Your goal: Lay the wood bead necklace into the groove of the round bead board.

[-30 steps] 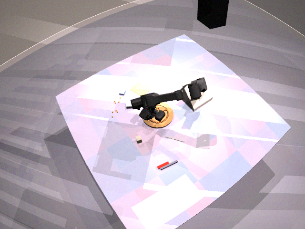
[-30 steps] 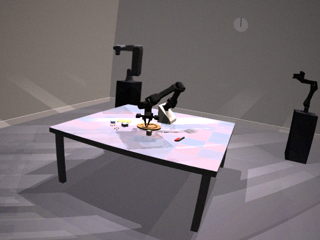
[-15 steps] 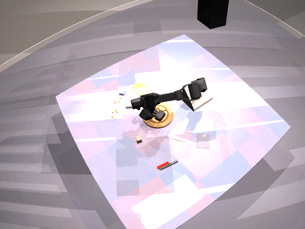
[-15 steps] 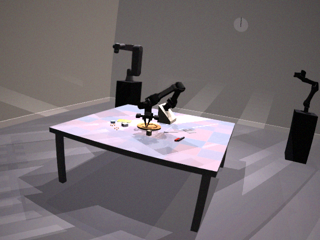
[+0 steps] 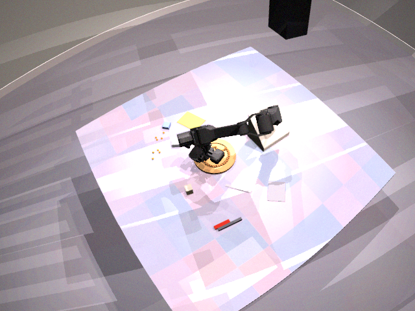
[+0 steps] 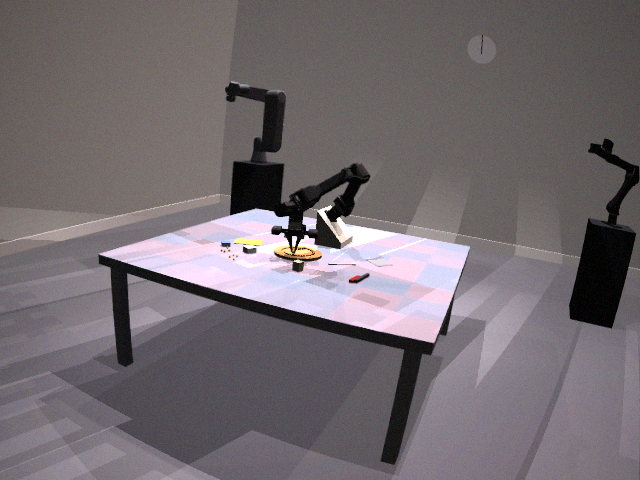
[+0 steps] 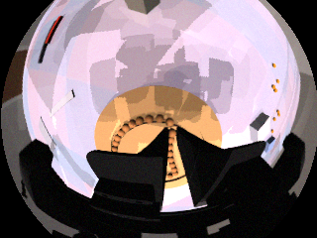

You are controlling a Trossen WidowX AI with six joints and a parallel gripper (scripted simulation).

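Now: the round bead board 50 mm behind my gripper tip, 10 mm to the right of it and 10 mm below it. The rest, counted from my gripper tip: cream cube (130 mm ahead, 100 mm to the left); white block (70 mm ahead, 170 mm to the right, 10 mm below); thin rod (60 mm behind, 200 mm to the left, 20 mm below).
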